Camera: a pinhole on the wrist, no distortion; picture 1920 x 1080 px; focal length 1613.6 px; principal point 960.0 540.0 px. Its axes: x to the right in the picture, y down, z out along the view. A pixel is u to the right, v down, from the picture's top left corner.
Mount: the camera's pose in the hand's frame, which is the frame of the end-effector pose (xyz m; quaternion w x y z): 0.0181 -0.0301 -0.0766 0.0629 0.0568 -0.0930 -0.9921
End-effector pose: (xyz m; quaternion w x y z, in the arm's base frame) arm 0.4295 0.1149 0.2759 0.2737 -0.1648 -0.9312 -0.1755
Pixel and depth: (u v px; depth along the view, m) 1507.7 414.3 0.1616
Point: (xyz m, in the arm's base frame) 0.4436 0.1363 0.1863
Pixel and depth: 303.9 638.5 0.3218
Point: 0.2378 0.2667 0.1432
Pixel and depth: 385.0 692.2 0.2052
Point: 0.3143 0.1829 0.2069
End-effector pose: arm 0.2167 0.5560 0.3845 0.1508 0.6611 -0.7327 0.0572
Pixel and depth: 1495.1 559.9 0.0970
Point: 0.2347 0.5738 0.3605
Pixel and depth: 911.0 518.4 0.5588
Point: 0.0738 0.4663 -0.0618
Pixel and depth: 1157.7 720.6 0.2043
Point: 0.2202 0.5463 0.2553
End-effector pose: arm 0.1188 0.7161 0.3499 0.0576 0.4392 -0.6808 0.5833
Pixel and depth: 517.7 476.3 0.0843
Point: 0.1096 0.6945 0.3718
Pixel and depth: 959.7 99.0 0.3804
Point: 0.1707 0.4965 0.1365
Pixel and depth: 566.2 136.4 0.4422
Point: 0.1203 0.3833 0.1486
